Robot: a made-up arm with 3 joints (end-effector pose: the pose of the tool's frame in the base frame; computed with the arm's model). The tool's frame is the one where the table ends. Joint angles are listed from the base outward.
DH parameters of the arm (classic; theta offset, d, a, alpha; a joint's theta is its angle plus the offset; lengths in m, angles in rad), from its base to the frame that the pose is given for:
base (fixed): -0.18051 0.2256 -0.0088 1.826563
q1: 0 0.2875 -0.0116 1.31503
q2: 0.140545 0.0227 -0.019 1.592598
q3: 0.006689 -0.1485 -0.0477 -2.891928
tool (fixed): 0.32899 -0.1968 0 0
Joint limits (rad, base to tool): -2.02..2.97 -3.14..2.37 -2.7..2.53
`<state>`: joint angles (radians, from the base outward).
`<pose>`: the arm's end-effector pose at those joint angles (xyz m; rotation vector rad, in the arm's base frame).
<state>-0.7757 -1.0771 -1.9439</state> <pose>-0.1703 -0.2834 0.1413 2.5311 -1.2069 1.4015</pose>
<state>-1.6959 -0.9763 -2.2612</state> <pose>-0.1435 -0.2883 0.2196 2.6678 -1.2529 0.3054</pose>
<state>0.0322 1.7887 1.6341</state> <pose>-0.0526 -0.3192 0.1757 -1.7506 0.9958 1.8800</pose>
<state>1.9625 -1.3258 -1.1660</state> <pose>-0.0104 -0.3332 0.0723 -0.3897 -0.6105 2.5611</pose>
